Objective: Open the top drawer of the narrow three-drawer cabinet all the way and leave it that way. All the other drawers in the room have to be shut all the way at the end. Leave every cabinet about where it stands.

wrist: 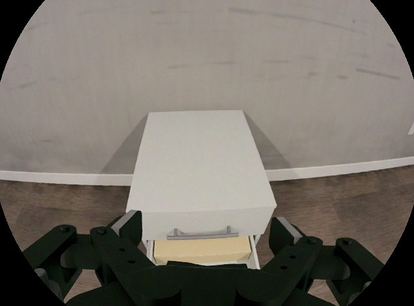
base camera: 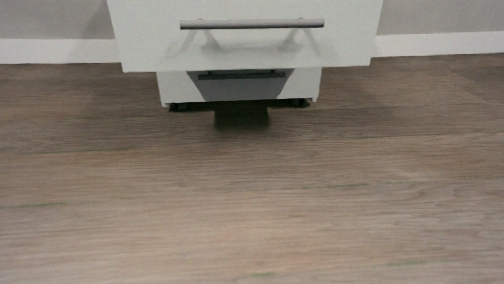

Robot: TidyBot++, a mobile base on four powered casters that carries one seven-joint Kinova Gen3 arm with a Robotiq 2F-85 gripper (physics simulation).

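The narrow white three-drawer cabinet (wrist: pixel 200 160) stands against the wall, centred in the wrist view. Its top drawer (wrist: pixel 200 221) is shut, with a grey bar handle (wrist: pixel 202 236) on its front. Below it, the middle drawer (wrist: pixel 255 252) (base camera: pixel 245 50) stands pulled out and holds a cream block (wrist: pixel 202 249). In the base view this drawer's front, with its bar handle (base camera: pixel 251 23), is nearest. The bottom drawer (base camera: pixel 172 87) looks shut, under the open one. My gripper (wrist: pixel 205 229) is wide open and empty, its fingers either side of the cabinet front in the wrist view.
The grey wall (wrist: pixel 200 60) with its white skirting board (wrist: pixel 320 170) (base camera: pixel 440 45) runs behind the cabinet. Wooden floor (base camera: pixel 250 200) (wrist: pixel 320 200) lies in front of and on both sides of it. Small dark casters (base camera: pixel 177 106) show under the cabinet.
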